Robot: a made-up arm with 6 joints. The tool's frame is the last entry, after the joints. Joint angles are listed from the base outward. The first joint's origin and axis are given. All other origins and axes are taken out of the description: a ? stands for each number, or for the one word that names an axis. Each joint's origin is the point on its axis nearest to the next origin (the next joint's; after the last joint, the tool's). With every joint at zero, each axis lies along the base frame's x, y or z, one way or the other. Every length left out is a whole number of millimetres.
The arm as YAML. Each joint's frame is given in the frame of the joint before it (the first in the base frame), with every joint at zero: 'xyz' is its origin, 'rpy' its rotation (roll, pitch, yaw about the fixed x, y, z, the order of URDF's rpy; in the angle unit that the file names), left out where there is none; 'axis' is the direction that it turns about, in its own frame. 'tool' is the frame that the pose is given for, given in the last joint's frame.
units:
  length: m
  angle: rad
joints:
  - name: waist
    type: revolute
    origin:
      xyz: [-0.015, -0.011, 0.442]
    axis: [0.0, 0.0, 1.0]
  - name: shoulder
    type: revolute
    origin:
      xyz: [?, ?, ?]
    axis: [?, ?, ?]
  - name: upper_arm
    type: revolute
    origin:
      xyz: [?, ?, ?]
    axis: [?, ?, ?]
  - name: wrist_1
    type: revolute
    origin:
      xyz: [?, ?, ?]
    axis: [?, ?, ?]
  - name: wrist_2
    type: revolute
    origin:
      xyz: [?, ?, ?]
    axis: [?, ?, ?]
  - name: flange
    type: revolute
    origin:
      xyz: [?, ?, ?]
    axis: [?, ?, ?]
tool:
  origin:
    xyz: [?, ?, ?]
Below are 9 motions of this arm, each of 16 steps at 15 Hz.
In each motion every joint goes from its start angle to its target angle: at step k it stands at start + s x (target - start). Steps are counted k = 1, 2, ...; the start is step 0. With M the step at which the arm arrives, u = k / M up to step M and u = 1 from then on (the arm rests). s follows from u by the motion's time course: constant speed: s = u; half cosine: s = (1 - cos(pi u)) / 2; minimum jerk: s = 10 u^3 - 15 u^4 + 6 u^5.
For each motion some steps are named. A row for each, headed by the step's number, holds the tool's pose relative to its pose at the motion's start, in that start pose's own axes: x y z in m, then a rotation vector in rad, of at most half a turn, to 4 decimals.
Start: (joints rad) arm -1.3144 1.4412 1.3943 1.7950 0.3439 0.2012
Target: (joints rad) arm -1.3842 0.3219 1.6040 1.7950 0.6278 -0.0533
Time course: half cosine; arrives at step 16
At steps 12, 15, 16:
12: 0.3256 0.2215 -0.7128 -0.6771 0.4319 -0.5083
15: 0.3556 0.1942 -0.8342 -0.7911 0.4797 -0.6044
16: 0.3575 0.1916 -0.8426 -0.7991 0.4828 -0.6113

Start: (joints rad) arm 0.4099 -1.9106 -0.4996 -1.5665 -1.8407 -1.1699
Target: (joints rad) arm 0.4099 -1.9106 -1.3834 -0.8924 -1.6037 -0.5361
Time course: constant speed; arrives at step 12
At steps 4, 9, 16:
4: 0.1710 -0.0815 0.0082 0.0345 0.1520 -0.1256
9: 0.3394 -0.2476 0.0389 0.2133 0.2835 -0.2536
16: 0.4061 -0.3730 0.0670 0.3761 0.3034 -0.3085

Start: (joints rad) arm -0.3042 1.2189 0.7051 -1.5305 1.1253 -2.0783
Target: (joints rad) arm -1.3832 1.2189 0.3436 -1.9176 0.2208 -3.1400
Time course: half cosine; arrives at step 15
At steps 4, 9, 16:
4: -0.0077 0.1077 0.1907 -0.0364 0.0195 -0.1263
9: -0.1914 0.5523 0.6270 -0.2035 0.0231 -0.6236
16: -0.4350 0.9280 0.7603 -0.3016 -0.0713 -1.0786

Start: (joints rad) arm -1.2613 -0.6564 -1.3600 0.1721 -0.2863 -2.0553
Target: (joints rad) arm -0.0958 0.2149 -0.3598 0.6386 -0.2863 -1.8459
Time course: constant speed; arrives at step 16
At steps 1, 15, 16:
1: 0.0475 0.0888 -0.0583 -0.1299 0.0283 -0.0103
15: 0.0553 0.1944 -1.3326 -1.6642 1.3111 0.4172
16: -0.0256 0.1433 -1.3708 -1.7353 1.4438 0.4900

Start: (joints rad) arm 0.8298 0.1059 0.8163 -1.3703 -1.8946 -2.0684
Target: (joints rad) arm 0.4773 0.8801 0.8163 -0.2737 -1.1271 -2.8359
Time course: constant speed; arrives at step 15
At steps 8, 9, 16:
8: -0.3579 -0.1883 -0.2894 -0.9142 -0.0745 -0.1521
9: -0.3933 -0.2270 -0.3278 -1.0320 -0.1199 -0.1608
16: -0.5521 -0.5191 -0.5407 -1.7021 -0.5278 -0.1283

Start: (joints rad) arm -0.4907 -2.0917 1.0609 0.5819 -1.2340 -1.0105
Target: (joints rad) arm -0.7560 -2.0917 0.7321 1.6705 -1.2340 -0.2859
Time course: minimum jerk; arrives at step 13
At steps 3, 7, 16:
3: -0.0264 0.0127 0.0024 0.0457 0.0482 0.1178
7: -0.1836 0.0703 0.0022 0.3239 0.3195 0.8123
16: -0.3215 0.0999 -0.0191 0.6102 0.5782 1.4006

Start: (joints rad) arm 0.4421 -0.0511 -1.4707 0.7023 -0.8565 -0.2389
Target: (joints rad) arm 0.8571 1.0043 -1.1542 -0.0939 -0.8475 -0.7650
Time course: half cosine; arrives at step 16
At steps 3, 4, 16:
3: 0.0046 -0.0671 -0.0750 -0.0015 0.0720 -0.1605
4: 0.0017 -0.1133 -0.1338 -0.0058 0.1294 -0.2746
16: -0.4846 -0.2126 -1.0043 -0.4178 1.2048 -1.2398

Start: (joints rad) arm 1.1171 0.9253 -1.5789 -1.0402 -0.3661 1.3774
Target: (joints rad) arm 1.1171 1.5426 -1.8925 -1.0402 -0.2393 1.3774
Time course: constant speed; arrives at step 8
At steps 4, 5, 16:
4: 0.0475 0.0517 -0.2064 0.1137 0.1484 0.0430
5: 0.0503 0.0675 -0.2564 0.1420 0.1860 0.0526
16: 0.0386 0.1200 -0.3983 0.2264 0.2997 0.0783

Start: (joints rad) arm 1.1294 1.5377 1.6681 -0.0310 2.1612 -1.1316
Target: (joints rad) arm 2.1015 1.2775 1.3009 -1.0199 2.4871 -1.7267
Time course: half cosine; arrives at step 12
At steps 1, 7, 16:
1: -0.0061 0.0076 -0.0024 0.0159 0.0223 0.0097
7: -0.3270 0.2846 0.0317 0.4367 0.8005 0.4714
16: -0.5761 0.4049 0.2062 0.6243 1.1584 0.8468

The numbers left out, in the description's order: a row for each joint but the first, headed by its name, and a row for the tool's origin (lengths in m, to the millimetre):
shoulder: xyz 0.028 0.068 0.0, axis 0.0 1.0 0.0
upper_arm: xyz 0.002 0.0 0.638, axis 0.0 1.0 0.0
wrist_1: xyz 0.028 0.0 0.621, axis 0.0 0.0 1.0
wrist_2: xyz 0.011 0.025 0.0, axis 0.0 1.0 0.0
flange: xyz 0.004 0.0 0.034, axis 0.0 0.0 1.0
tool: xyz 0.005 0.014 0.0

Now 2 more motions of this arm.
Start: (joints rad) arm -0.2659 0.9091 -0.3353 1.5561 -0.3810 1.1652
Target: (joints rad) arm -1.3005 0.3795 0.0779 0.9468 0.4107 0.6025
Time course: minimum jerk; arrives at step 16
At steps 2, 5, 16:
2: 0.0004 0.0131 0.0075 -0.0007 0.0109 -0.0305
5: 0.0153 0.1468 0.0721 -0.0051 0.1032 -0.3512
16: 0.2991 0.6598 0.1155 0.1346 -0.0088 -2.0320

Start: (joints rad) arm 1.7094 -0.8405 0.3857 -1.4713 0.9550 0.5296
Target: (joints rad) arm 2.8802 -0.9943 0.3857 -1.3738 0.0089 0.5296
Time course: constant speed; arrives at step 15
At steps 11, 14, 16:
11: 0.3804 -0.2132 0.4187 -0.4138 -0.0467 0.7619
14: 0.5510 -0.2130 0.4937 -0.4161 -0.0714 0.9934
16: 0.6119 -0.2064 0.5121 -0.4054 -0.0796 1.0695

